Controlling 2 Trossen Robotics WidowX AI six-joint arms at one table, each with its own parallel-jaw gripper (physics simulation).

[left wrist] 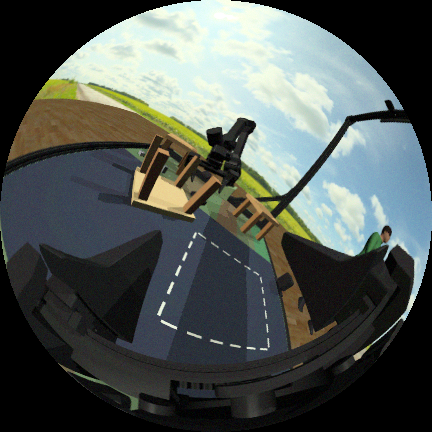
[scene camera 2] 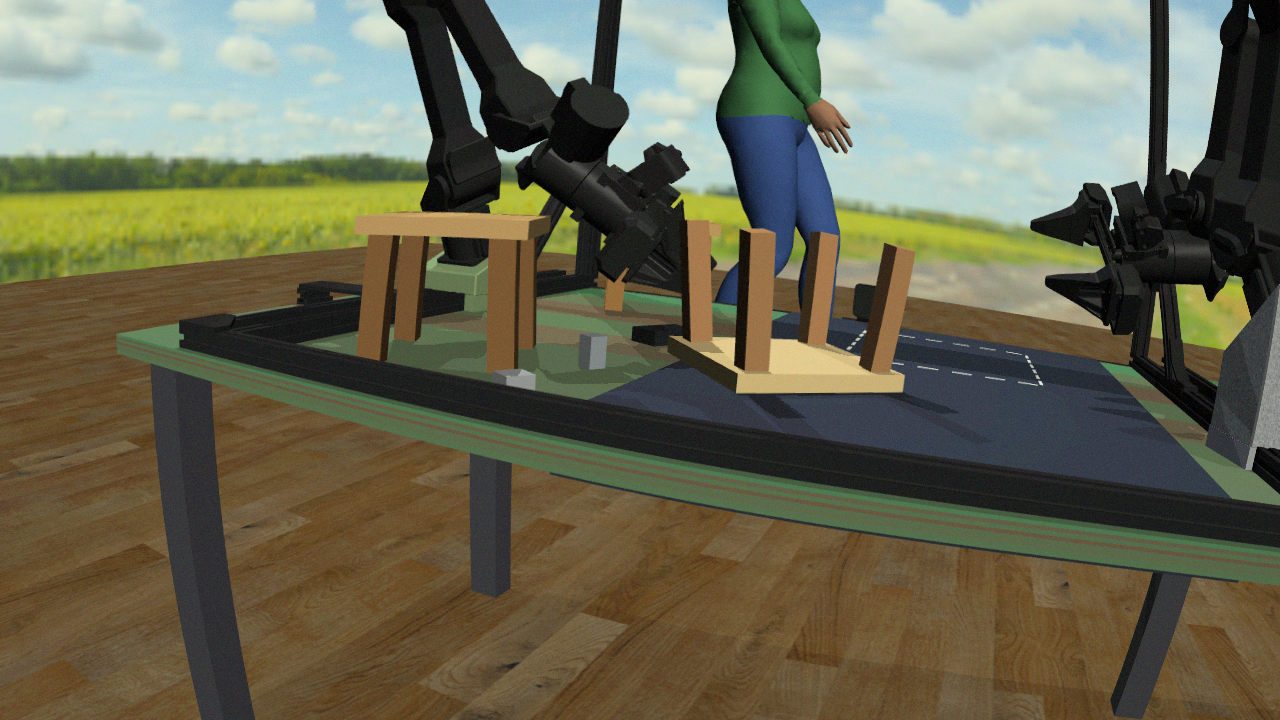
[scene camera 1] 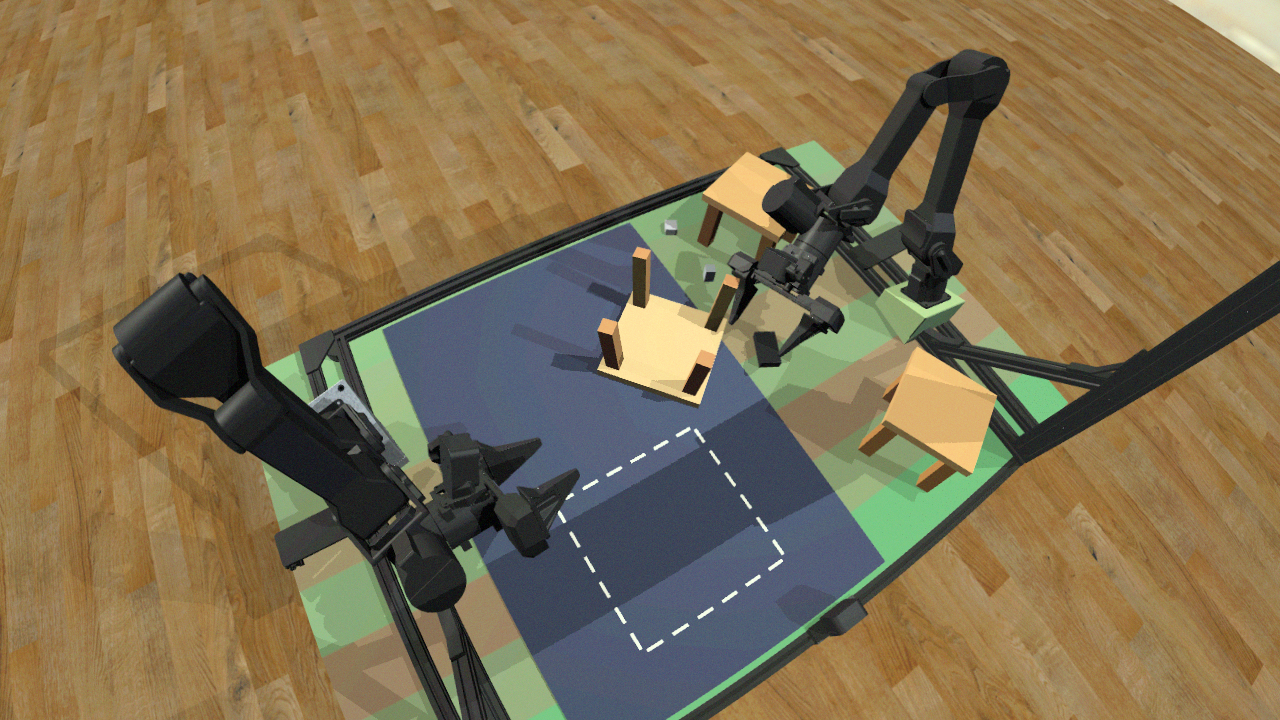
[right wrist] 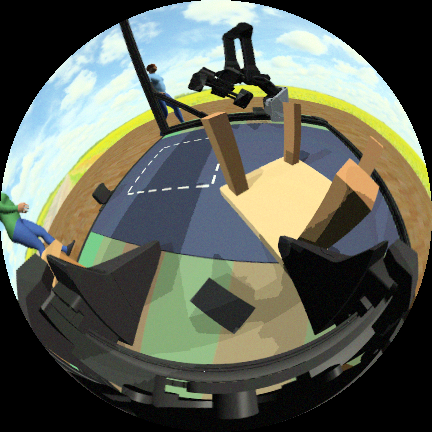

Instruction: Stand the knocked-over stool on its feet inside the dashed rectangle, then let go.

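The stool (scene camera 1: 662,338) (scene camera 2: 796,355) (left wrist: 164,196) (right wrist: 280,195) lies upside down, its pale seat flat on the table and its four brown legs pointing up. It is outside the dashed rectangle (scene camera 1: 696,431) (scene camera 2: 1040,384) (left wrist: 194,333) (right wrist: 132,192), past one corner. My right gripper (scene camera 1: 759,340) (right wrist: 219,245) is open and empty, low beside the stool; one finger is close to a leg, and contact cannot be told. In scene camera 2 its fingertips are partly hidden. My left gripper (scene camera 1: 558,456) (scene camera 2: 1040,250) (left wrist: 224,237) is open and empty, above the rectangle's left side in scene camera 1.
One upright stool (scene camera 1: 742,185) (scene camera 2: 452,225) stands by my right wrist, another (scene camera 1: 944,402) near the table's right edge. A black block (scene camera 1: 767,349) (scene camera 2: 656,334) (right wrist: 222,305) lies below my right gripper. Two small grey blocks (scene camera 1: 670,227) (scene camera 1: 708,273) lie near the first upright stool.
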